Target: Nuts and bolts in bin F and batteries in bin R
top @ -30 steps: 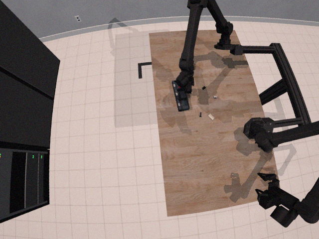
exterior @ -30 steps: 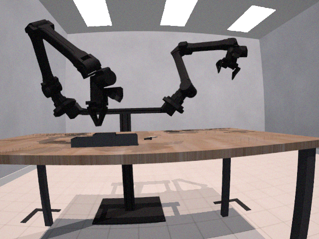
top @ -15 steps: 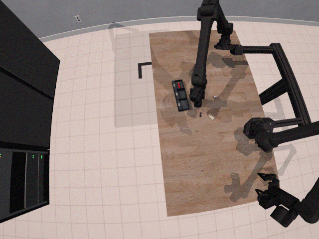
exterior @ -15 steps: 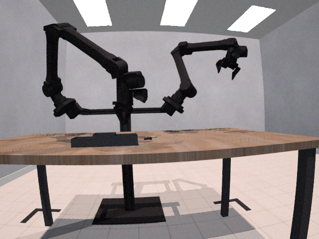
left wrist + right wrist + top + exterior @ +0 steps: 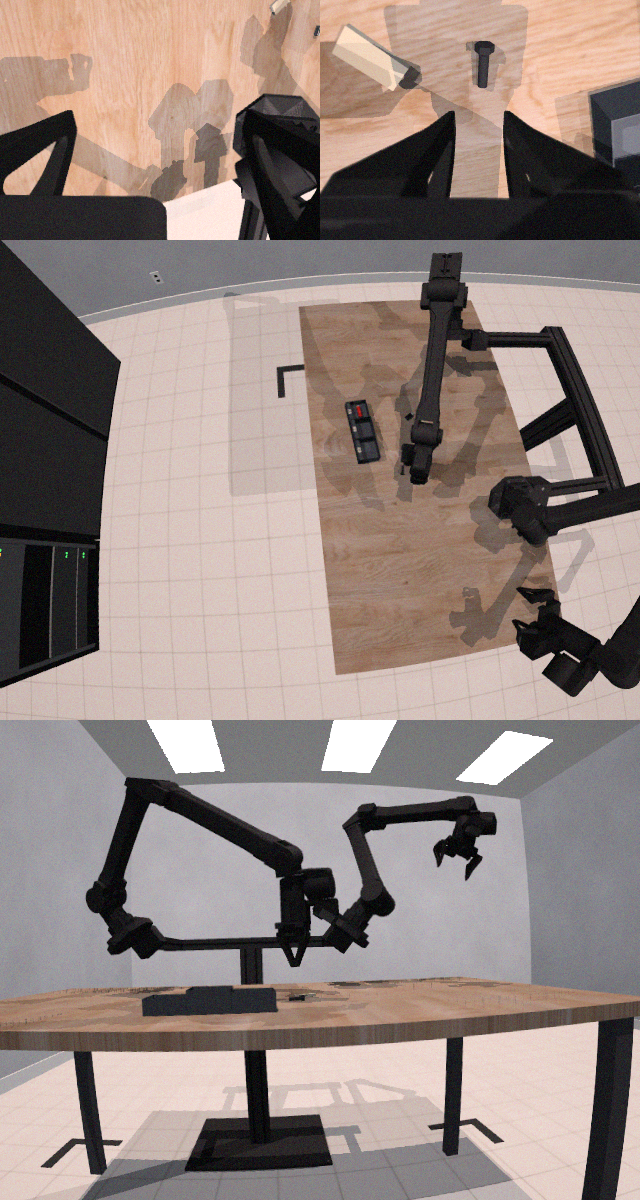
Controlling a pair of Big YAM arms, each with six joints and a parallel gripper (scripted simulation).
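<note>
The black bolt is 8 cm below my right hand, 1 cm to the left of it and 1 cm ahead of it. Also, from my right hand: beige block 8 cm below, 7 cm behind, 3 cm to the left; then black three-compartment bin row 18 cm to the right, 13 cm ahead, 6 cm below; then silver piece 16 cm behind, 12 cm to the right, 8 cm below.
</note>
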